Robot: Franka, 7 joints.
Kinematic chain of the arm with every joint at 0, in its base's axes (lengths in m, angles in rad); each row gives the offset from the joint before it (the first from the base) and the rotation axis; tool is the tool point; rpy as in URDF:
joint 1: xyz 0 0 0.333 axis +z
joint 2: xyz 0 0 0 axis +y
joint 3: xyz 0 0 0.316 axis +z
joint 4: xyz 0.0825 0 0 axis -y
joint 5: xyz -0.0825 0 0.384 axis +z
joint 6: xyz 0 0 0 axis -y
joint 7: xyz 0.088 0 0 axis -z
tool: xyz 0 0 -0.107 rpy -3.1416 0 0
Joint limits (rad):
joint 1: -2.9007..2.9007
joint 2: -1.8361..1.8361
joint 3: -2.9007..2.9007
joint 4: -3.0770..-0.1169
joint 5: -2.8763..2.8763
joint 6: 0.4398..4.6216
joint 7: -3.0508..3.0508
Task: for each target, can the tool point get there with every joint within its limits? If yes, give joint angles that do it. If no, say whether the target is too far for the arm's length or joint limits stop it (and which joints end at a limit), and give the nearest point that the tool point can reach.
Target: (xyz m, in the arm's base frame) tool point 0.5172 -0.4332 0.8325
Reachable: yes | joints 2.0207 -1.1604 -0.8511 -0.6408 -0.6758 2.1858 1.5930
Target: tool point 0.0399 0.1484 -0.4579
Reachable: no: joint limits stop it (at a limit: joint 2) | nearest point 0.0457 0.1699 -0.3498 | short by 0.110 m
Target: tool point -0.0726 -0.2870 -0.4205
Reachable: no: joint limits stop it (at a limit: joint 2) | nearest point -0.0723 -0.2858 -0.3606 | short by 0.060 m
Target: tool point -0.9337 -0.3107 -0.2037
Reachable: no: too far | nearest point -0.7146 -0.2378 -0.0778 | short by 0.263 m
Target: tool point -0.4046 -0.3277 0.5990
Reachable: yes | joints -0.6796 0.3691 -2.1001 -1.8345 0.9134 1.5414 -1.5215
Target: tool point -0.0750 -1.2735 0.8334
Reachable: no: too far | nearest point -0.0470 -0.7973 0.6463 | short by 0.512 m
